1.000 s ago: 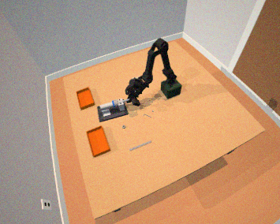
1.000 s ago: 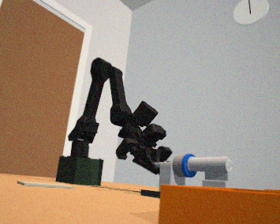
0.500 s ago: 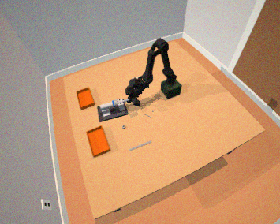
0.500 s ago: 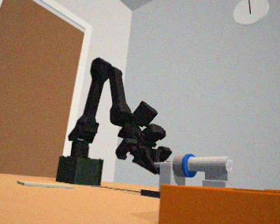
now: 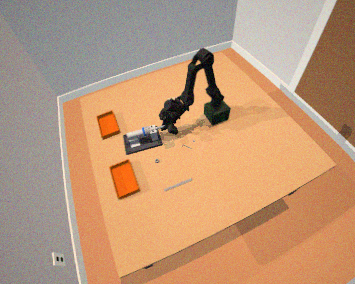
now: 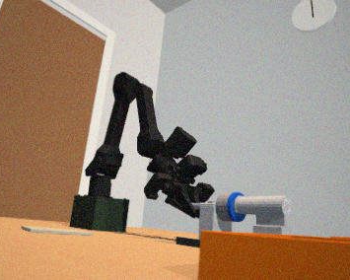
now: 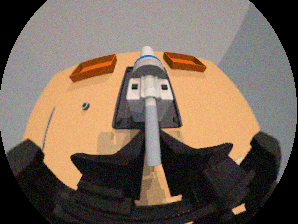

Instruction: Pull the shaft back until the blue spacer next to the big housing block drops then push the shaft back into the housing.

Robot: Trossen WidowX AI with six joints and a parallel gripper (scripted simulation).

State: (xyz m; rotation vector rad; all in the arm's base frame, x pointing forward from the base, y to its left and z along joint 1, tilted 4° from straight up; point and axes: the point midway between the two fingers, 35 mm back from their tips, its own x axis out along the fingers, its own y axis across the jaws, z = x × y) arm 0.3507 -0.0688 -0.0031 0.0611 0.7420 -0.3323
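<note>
The grey shaft lies 50 mm ahead of my gripper tip, 20 mm to the right of it and 20 mm above it. From my gripper tip the other things lie so: blue spacer: 100 mm ahead, 30 mm to the right, 20 mm above; then grey spacer: 90 mm ahead, 30 mm to the right, 20 mm above; then fixture: 130 mm ahead, 40 mm to the right, 10 mm below.
</note>
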